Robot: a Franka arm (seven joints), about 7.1 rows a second.
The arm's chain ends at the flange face. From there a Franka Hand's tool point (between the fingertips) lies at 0.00 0.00 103.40 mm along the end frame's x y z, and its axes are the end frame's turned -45 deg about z.
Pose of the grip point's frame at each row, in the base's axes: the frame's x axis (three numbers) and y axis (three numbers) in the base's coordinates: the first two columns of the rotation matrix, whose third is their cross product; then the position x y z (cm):
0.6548 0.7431 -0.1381 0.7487 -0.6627 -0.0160 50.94 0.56 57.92
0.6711 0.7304 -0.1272 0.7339 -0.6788 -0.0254 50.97 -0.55 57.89
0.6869 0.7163 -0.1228 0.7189 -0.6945 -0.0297 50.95 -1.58 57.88
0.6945 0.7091 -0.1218 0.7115 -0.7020 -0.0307 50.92 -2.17 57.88
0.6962 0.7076 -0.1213 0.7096 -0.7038 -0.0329 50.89 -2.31 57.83
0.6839 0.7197 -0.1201 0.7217 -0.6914 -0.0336 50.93 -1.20 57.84
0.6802 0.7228 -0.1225 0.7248 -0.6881 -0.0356 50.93 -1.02 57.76
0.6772 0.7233 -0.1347 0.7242 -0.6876 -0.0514 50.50 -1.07 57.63
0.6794 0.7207 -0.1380 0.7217 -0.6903 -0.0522 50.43 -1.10 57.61
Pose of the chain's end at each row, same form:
0.9924 0.0569 -0.1090 0.0664 -0.9941 0.0863 52.01 1.52 68.16
0.9935 0.0365 -0.1079 0.0444 -0.9965 0.0720 52.05 0.24 68.14
0.9941 0.0154 -0.1078 0.0226 -0.9976 0.0658 52.05 -0.88 68.14
0.9942 0.0050 -0.1078 0.0120 -0.9978 0.0644 52.03 -1.49 68.14
0.9941 0.0027 -0.1090 0.0095 -0.9980 0.0625 52.01 -1.66 68.09
0.9939 0.0200 -0.1087 0.0267 -0.9978 0.0612 52.04 -0.54 68.10
0.9935 0.0245 -0.1118 0.0315 -0.9977 0.0614 52.07 -0.35 68.02
0.9909 0.0252 -0.1316 0.0332 -0.9977 0.0589 51.84 -0.42 67.86
0.9907 0.0215 -0.1345 0.0299 -0.9977 0.0607 51.80 -0.44 67.84

